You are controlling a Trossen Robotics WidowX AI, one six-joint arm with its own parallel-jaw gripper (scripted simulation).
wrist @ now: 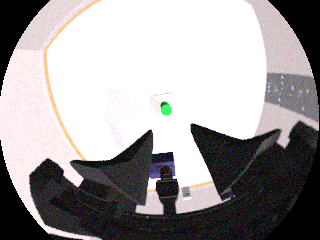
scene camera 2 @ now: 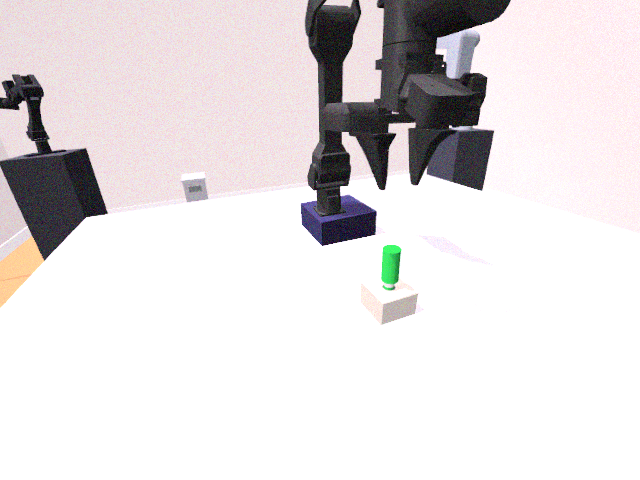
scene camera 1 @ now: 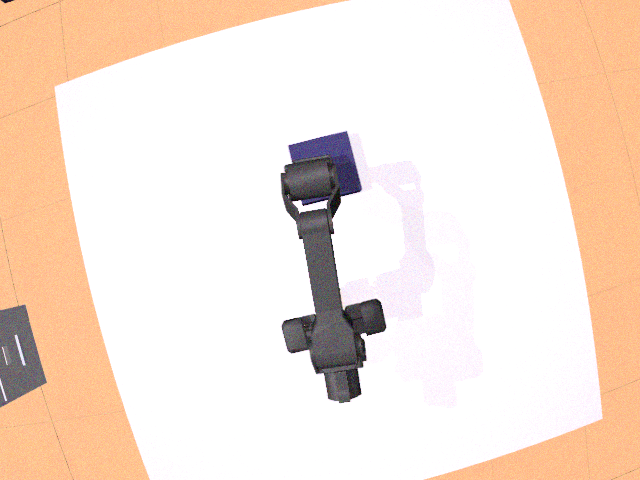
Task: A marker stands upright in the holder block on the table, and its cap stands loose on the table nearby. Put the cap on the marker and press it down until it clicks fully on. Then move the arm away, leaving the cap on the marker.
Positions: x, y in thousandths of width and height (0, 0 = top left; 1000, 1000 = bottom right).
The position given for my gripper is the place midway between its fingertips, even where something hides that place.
In view: my gripper (scene camera 2: 623, 391), a green cap (scene camera 2: 612, 539) and a pale holder block (scene camera 2: 604, 653).
My gripper shows as well in the wrist view (wrist: 536, 540) and in scene camera 1 (scene camera 1: 520, 664).
